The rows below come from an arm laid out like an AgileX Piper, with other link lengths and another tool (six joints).
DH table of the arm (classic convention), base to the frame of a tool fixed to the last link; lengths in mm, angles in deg. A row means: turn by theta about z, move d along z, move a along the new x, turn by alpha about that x. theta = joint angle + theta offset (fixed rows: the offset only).
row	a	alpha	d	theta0
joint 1	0	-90	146.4	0
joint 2	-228	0	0	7.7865
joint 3	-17.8	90	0	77.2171
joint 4	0	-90	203.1	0
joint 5	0	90	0	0
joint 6	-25.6	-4.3	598.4	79.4
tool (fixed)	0	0	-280.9	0
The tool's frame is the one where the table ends.
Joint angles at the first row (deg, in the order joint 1, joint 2, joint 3, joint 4, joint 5, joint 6):
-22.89, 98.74, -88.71, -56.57, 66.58, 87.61
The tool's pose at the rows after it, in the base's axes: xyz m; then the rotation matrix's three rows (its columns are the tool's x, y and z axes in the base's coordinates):
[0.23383 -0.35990 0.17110], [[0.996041 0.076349 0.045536], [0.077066 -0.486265 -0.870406], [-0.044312 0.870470 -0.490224]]
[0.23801 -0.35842 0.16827], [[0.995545 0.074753 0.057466], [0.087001 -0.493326 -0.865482], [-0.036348 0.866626 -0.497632]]
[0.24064 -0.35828 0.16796], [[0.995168 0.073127 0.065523], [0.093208 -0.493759 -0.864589], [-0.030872 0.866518 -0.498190]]
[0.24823 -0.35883 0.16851], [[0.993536 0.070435 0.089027], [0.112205 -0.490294 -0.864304], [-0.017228 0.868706 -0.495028]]
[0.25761 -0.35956 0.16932], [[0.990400 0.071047 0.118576], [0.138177 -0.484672 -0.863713], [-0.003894 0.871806 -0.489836]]
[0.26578 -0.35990 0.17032], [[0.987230 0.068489 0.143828], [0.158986 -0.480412 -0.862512], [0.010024 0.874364 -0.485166]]
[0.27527 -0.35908 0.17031], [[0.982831 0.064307 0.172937], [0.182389 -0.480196 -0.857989], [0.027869 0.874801 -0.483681]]
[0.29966 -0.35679 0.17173], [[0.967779 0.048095 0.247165], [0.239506 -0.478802 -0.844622], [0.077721 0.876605 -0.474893]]
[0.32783 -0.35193 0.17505], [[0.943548 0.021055 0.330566], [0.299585 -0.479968 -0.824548], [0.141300 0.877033 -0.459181]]
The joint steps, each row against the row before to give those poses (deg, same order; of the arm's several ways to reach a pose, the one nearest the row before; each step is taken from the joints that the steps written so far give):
0.00, 0.23, 0.00, 1.22, -0.73, -0.31
0.00, 0.09, 0.00, 0.64, -0.66, -0.13
0.00, 0.00, 0.00, 0.14, -0.46, 0.00
0.00, 0.00, 0.00, 0.08, -1.36, 0.00
0.00, 0.00, 0.10, 0.00, -1.77, -0.13
0.00, 0.00, 0.00, 0.05, -1.47, -0.02
0.00, 0.00, 0.00, 0.40, -1.67, -0.10
-0.09, 0.00, 0.00, 0.91, -4.42, 0.00
0.00, 0.00, 0.00, 1.01, -5.03, 0.50

